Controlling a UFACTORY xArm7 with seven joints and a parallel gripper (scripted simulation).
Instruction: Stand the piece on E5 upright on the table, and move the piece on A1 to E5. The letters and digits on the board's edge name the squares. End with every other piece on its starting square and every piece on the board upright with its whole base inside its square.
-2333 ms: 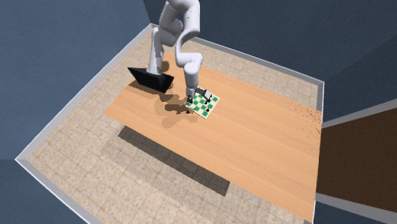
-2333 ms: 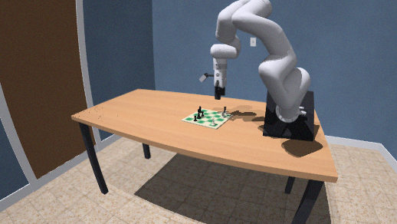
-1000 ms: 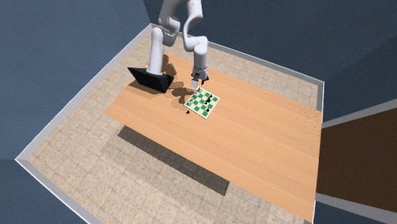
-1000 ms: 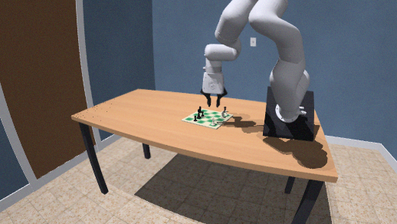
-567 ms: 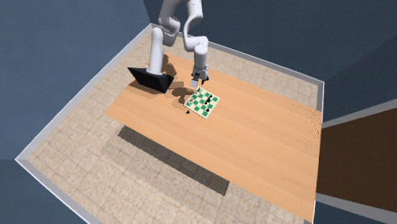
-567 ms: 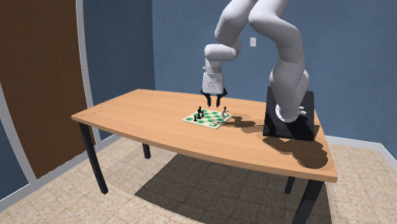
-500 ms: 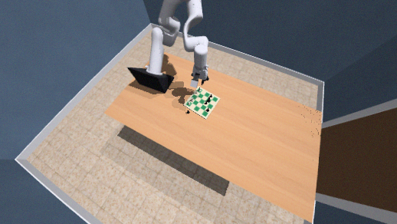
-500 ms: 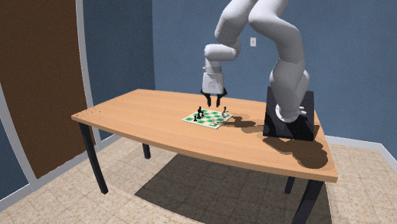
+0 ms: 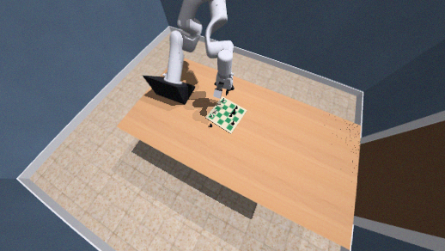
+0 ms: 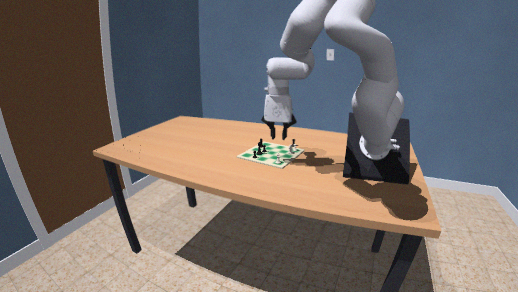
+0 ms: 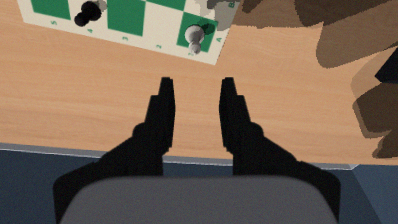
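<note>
Right now the white chess piece is 10 cm below my hand. Round my hand: chessboard 6 cm ahead, 9 cm to the right, 12 cm below; black chess piece 13 cm ahead, 15 cm to the right, 10 cm below; white piece 2 cm behind, 11 cm to the right, 10 cm below.
</note>
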